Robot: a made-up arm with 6 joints. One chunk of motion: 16 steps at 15 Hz.
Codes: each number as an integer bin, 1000 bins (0 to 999) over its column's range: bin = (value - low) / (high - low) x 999, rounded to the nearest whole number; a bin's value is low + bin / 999 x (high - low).
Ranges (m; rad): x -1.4..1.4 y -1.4..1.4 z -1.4..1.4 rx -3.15..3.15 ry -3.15..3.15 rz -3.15..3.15
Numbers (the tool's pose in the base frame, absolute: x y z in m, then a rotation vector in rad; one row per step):
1: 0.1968 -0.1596 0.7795 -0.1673 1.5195 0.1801
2: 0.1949 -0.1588 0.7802 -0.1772 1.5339 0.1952
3: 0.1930 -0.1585 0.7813 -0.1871 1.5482 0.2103
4: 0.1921 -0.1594 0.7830 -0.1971 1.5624 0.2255
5: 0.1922 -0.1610 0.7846 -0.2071 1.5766 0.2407
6: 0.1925 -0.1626 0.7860 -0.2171 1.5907 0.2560
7: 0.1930 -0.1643 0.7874 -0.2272 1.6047 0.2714
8: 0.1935 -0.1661 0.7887 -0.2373 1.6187 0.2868
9: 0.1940 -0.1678 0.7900 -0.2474 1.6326 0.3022
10: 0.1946 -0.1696 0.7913 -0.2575 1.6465 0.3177
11: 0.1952 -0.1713 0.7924 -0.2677 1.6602 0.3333
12: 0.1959 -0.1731 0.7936 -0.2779 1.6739 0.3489
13: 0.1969 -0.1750 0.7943 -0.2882 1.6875 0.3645
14: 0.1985 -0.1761 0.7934 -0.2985 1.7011 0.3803
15: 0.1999 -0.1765 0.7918 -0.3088 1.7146 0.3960
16: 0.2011 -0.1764 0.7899 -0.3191 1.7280 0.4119
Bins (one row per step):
1: 570 443 778 473 740 528
2: 569 443 778 471 743 530
3: 568 443 778 470 745 533
4: 568 443 779 468 747 535
5: 568 442 779 467 750 538
6: 568 441 780 465 752 540
7: 568 441 780 463 754 543
8: 569 440 781 462 756 545
9: 569 440 781 460 758 547
10: 569 439 782 459 761 550
11: 569 438 782 457 763 552
12: 569 438 783 455 765 555
13: 570 437 783 454 767 557
14: 570 437 783 452 769 560
15: 571 437 782 451 771 562
16: 571 437 781 449 774 565

